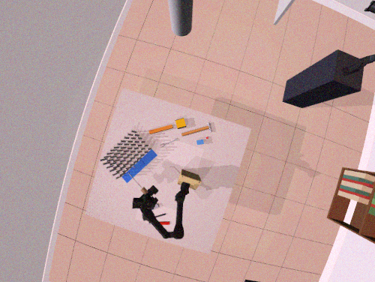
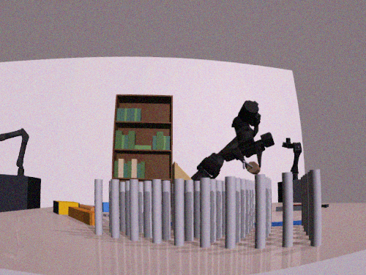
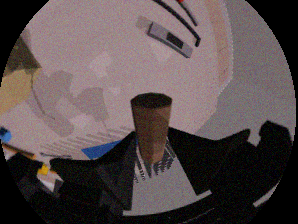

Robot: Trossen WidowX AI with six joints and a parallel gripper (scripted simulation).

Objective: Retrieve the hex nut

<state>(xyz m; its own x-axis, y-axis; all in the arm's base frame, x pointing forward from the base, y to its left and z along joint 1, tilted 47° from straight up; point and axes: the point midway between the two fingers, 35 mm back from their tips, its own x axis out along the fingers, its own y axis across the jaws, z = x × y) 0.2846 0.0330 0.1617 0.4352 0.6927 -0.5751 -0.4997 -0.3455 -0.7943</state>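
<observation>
The grey block lies 21 cm to the left of my gripper tip, 15 cm below it and 5 cm behind it. Round my gripper tip: red-handled tool: 33 cm to the left, 16 cm behind, 15 cm below; blue taped strip: 16 cm below, 16 cm ahead, 15 cm to the right; orange bar: 54 cm to the right, 14 cm below, 4 cm ahead.
</observation>
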